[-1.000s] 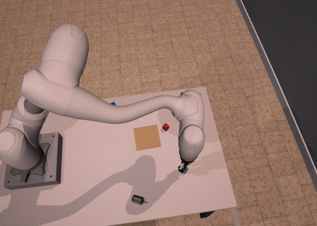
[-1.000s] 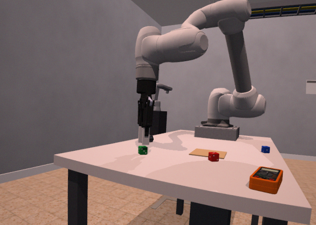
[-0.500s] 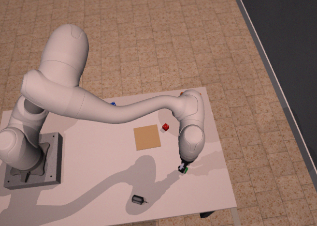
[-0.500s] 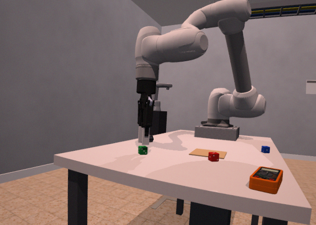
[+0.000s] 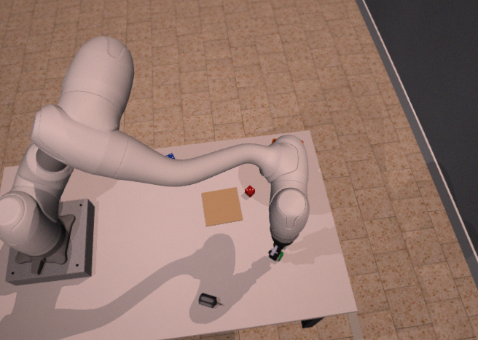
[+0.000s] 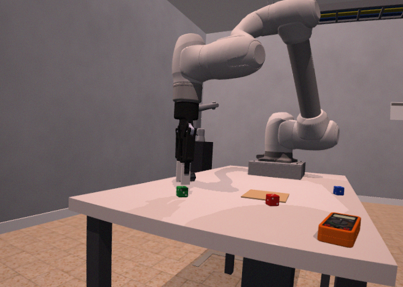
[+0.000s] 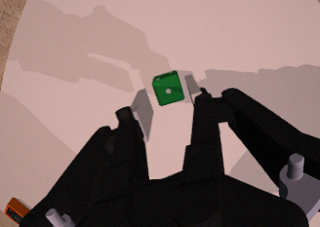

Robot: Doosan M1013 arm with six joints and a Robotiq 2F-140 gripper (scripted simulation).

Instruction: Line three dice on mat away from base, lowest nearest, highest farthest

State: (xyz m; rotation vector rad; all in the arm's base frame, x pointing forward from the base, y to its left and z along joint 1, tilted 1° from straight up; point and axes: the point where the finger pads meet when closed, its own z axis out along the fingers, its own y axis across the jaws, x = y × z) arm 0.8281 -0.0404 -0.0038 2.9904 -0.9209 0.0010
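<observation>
Now: the green die 60 mm below my hand. The rest, counted from my hand: red die (250 mm to the left, 100 mm behind, 60 mm below); then tan mat (210 mm behind, 200 mm to the left, 70 mm below); then blue die (420 mm behind, 400 mm to the left, 60 mm below).
</observation>
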